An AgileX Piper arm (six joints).
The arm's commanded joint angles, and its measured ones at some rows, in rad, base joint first. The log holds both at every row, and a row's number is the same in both.
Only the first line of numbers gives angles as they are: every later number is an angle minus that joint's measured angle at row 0.
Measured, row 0: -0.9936 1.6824 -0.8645 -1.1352 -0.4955 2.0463
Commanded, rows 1 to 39: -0.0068 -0.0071 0.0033 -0.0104 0.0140 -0.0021; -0.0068 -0.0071 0.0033 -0.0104 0.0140 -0.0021; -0.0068 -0.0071 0.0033 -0.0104 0.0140 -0.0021; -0.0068 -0.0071 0.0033 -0.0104 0.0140 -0.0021; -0.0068 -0.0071 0.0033 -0.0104 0.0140 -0.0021; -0.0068 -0.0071 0.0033 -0.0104 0.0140 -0.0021; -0.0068 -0.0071 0.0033 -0.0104 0.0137 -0.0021; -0.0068 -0.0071 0.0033 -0.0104 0.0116 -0.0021; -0.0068 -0.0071 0.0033 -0.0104 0.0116 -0.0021; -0.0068 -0.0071 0.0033 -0.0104 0.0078 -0.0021; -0.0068 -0.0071 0.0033 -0.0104 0.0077 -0.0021; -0.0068 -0.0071 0.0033 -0.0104 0.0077 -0.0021; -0.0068 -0.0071 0.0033 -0.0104 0.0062 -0.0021; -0.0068 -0.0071 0.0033 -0.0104 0.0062 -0.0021; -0.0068 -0.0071 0.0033 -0.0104 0.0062 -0.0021; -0.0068 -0.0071 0.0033 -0.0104 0.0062 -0.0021; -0.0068 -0.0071 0.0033 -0.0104 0.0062 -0.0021; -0.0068 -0.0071 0.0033 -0.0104 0.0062 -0.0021; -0.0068 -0.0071 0.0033 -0.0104 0.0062 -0.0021; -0.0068 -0.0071 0.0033 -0.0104 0.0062 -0.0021; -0.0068 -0.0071 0.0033 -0.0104 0.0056 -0.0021; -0.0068 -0.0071 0.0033 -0.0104 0.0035 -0.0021; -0.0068 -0.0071 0.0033 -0.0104 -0.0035 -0.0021; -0.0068 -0.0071 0.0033 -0.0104 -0.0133 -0.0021; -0.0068 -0.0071 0.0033 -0.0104 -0.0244 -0.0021; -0.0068 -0.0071 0.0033 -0.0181 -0.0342 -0.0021; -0.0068 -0.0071 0.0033 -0.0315 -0.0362 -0.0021; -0.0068 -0.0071 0.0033 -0.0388 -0.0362 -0.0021; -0.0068 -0.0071 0.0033 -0.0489 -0.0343 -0.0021; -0.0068 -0.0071 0.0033 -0.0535 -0.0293 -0.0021; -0.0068 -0.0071 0.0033 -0.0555 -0.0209 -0.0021; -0.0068 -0.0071 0.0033 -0.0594 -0.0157 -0.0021; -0.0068 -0.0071 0.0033 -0.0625 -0.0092 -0.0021; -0.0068 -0.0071 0.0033 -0.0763 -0.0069 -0.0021; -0.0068 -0.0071 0.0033 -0.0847 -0.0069 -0.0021; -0.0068 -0.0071 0.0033 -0.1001 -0.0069 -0.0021; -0.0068 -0.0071 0.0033 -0.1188 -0.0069 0.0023; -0.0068 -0.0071 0.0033 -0.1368 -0.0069 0.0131; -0.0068 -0.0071 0.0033 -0.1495 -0.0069 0.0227
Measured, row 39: 0.0000 0.0000 0.0000 -0.0865 -0.0101 0.0025
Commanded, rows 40 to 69: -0.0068 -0.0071 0.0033 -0.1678 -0.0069 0.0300; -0.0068 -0.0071 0.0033 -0.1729 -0.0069 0.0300; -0.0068 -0.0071 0.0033 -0.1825 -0.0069 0.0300; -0.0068 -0.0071 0.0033 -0.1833 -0.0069 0.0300; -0.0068 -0.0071 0.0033 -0.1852 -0.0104 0.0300; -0.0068 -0.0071 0.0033 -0.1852 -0.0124 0.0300; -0.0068 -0.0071 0.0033 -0.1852 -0.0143 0.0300; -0.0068 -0.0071 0.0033 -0.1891 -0.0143 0.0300; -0.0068 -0.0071 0.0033 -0.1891 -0.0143 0.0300; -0.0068 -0.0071 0.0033 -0.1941 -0.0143 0.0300; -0.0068 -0.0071 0.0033 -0.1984 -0.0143 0.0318; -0.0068 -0.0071 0.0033 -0.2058 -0.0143 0.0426; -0.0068 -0.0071 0.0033 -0.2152 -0.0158 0.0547; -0.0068 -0.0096 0.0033 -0.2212 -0.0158 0.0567; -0.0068 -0.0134 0.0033 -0.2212 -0.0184 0.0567; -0.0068 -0.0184 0.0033 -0.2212 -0.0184 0.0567; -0.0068 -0.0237 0.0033 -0.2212 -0.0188 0.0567; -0.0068 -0.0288 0.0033 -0.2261 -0.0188 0.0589; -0.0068 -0.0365 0.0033 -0.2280 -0.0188 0.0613; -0.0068 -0.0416 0.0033 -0.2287 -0.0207 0.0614; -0.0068 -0.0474 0.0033 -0.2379 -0.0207 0.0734; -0.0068 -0.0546 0.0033 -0.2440 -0.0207 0.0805; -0.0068 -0.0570 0.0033 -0.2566 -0.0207 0.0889; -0.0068 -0.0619 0.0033 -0.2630 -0.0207 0.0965; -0.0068 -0.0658 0.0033 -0.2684 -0.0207 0.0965; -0.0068 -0.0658 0.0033 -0.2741 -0.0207 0.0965; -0.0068 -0.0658 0.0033 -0.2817 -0.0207 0.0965; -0.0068 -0.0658 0.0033 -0.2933 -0.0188 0.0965; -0.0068 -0.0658 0.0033 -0.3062 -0.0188 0.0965; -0.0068 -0.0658 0.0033 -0.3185 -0.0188 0.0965
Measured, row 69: 0.0000 -0.0577 0.0009 -0.2685 -0.0157 0.0657
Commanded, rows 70 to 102: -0.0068 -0.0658 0.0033 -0.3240 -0.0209 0.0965; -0.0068 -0.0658 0.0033 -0.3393 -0.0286 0.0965; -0.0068 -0.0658 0.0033 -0.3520 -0.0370 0.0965; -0.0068 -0.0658 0.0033 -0.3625 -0.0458 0.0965; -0.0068 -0.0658 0.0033 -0.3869 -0.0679 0.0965; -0.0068 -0.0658 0.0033 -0.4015 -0.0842 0.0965; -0.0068 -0.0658 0.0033 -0.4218 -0.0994 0.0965; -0.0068 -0.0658 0.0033 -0.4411 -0.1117 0.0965; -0.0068 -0.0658 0.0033 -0.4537 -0.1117 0.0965; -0.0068 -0.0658 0.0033 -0.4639 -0.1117 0.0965; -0.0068 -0.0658 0.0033 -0.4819 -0.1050 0.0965; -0.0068 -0.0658 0.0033 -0.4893 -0.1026 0.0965; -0.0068 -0.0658 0.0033 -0.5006 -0.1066 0.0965; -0.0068 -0.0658 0.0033 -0.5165 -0.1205 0.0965; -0.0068 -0.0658 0.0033 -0.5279 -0.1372 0.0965; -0.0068 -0.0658 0.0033 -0.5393 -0.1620 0.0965; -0.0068 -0.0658 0.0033 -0.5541 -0.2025 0.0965; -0.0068 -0.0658 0.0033 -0.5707 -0.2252 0.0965; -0.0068 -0.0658 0.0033 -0.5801 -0.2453 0.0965; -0.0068 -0.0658 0.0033 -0.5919 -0.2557 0.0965; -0.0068 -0.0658 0.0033 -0.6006 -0.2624 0.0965; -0.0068 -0.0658 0.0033 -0.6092 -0.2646 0.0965; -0.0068 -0.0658 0.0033 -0.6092 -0.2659 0.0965; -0.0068 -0.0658 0.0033 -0.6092 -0.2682 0.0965; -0.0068 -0.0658 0.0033 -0.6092 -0.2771 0.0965; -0.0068 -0.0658 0.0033 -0.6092 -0.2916 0.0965; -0.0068 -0.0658 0.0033 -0.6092 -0.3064 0.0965; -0.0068 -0.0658 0.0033 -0.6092 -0.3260 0.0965; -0.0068 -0.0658 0.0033 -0.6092 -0.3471 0.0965; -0.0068 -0.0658 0.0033 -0.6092 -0.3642 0.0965; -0.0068 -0.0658 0.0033 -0.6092 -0.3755 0.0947; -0.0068 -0.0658 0.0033 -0.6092 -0.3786 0.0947; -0.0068 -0.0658 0.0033 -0.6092 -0.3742 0.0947
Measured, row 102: -0.0051 -0.0594 0.0009 -0.6006 -0.3417 0.0657
